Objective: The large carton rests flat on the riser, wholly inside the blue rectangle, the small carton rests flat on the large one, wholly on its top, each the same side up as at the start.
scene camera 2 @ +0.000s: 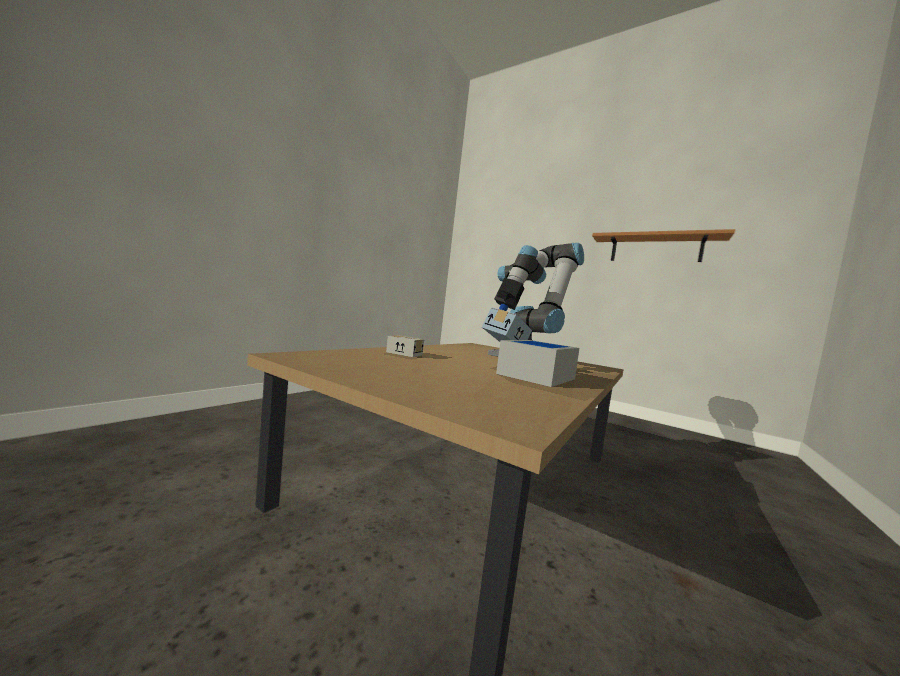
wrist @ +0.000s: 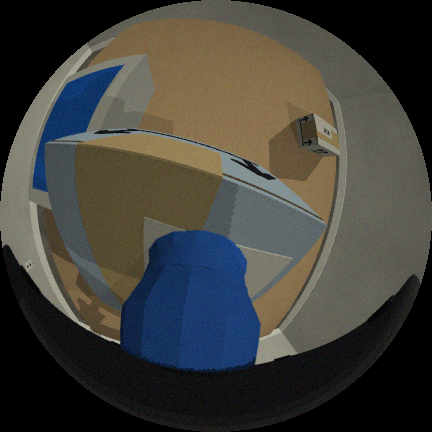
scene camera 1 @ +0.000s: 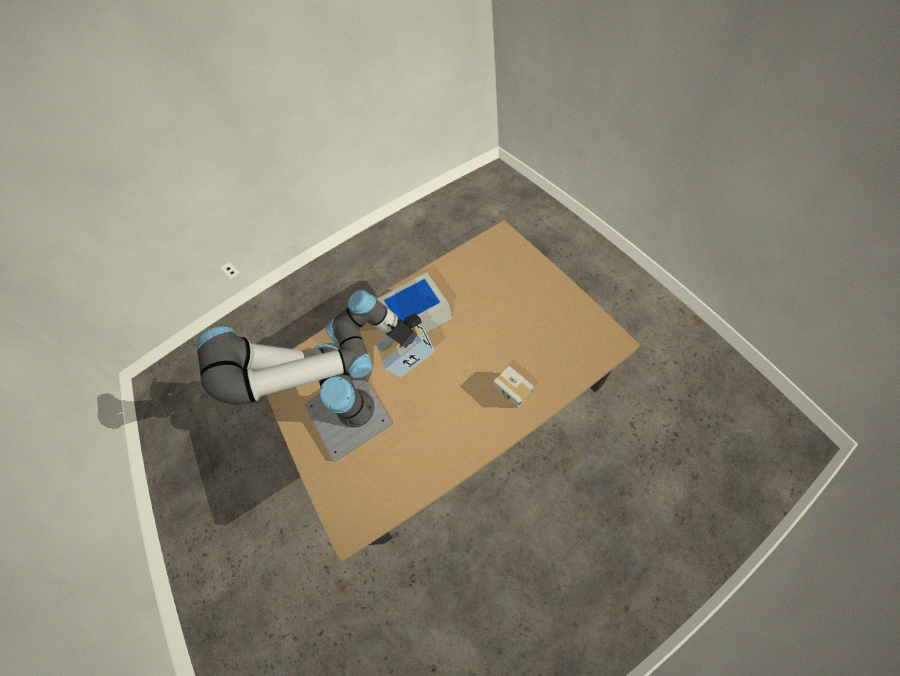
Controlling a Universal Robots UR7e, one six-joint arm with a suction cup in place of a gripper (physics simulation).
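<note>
My gripper, a blue suction cup (scene camera 2: 502, 307) (wrist: 197, 250), is on the top of the large light-blue carton (scene camera 1: 411, 359) (scene camera 2: 512, 329) (wrist: 135, 185) with tan tape and a pale label. The carton hangs tilted above the table, top side up, beside the riser. The white box-shaped riser (scene camera 1: 437, 317) (scene camera 2: 525, 361) (wrist: 137, 82) bears a blue rectangle (scene camera 1: 411, 299) (scene camera 2: 542, 344) (wrist: 82, 105) on its top. The small white carton (scene camera 1: 513, 385) (scene camera 2: 403, 346) (wrist: 318, 134) stands apart on the table, arrows pointing up. The cup's contact is partly hidden in scene camera 1.
The wooden table (scene camera 1: 465, 436) (scene camera 2: 407, 385) (wrist: 215, 75) carries the arm's grey base plate (scene camera 1: 349, 440) near one end. The riser stands near a long table edge. A wooden wall shelf (scene camera 2: 663, 236) hangs behind the arm in scene camera 2.
</note>
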